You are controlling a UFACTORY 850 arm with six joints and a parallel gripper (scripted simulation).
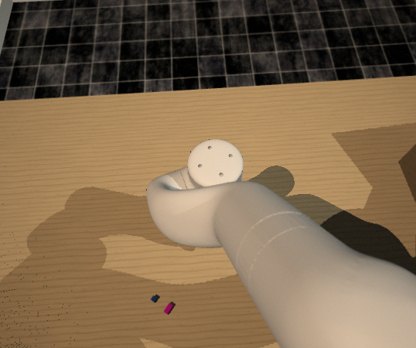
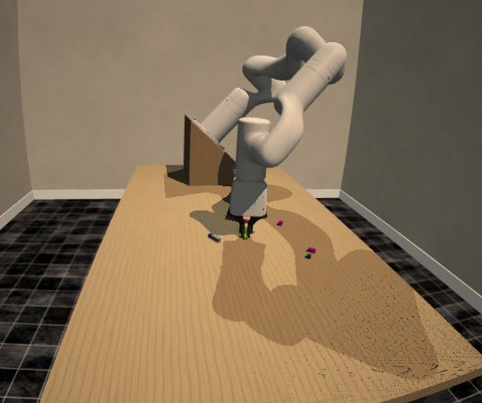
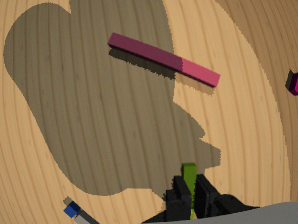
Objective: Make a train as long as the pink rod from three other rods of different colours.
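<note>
Right now my hand is 90 mm to the left of the grey rod, 20 mm above it and 10 mm short of it. From my hand the other things lie so: lime rod (20 mm below); then pink rod (110 mm behind, 20 mm below, 10 mm to the left).
</note>
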